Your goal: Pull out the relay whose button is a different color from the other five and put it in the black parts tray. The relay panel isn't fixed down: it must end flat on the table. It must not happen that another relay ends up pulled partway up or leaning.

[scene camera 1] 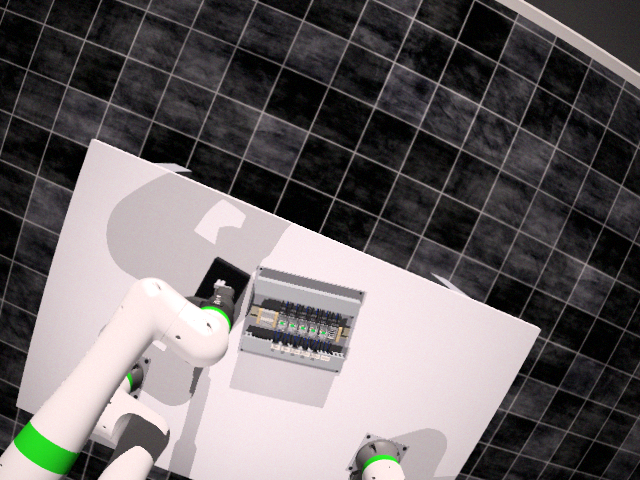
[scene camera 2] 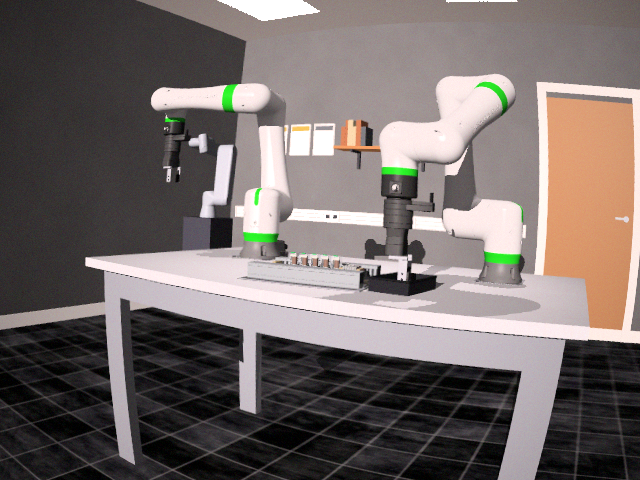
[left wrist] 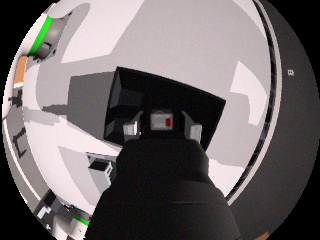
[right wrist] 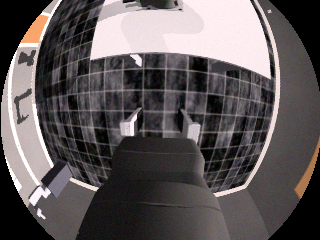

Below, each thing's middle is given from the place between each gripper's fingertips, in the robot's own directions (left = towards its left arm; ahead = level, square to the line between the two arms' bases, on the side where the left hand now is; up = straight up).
My left hand is 2 cm above the black parts tray (scene camera 1: 233,279). Round my left hand: grey relay panel (scene camera 1: 345,302) (25 cm to the right, 2 cm below, 1 cm behind).
Right now the grey relay panel is 38 cm ahead of my right hand, 89 cm to the left of it and 26 cm below it. From my right hand the other things lie so: black parts tray: 39 cm ahead, 114 cm to the left, 27 cm below.
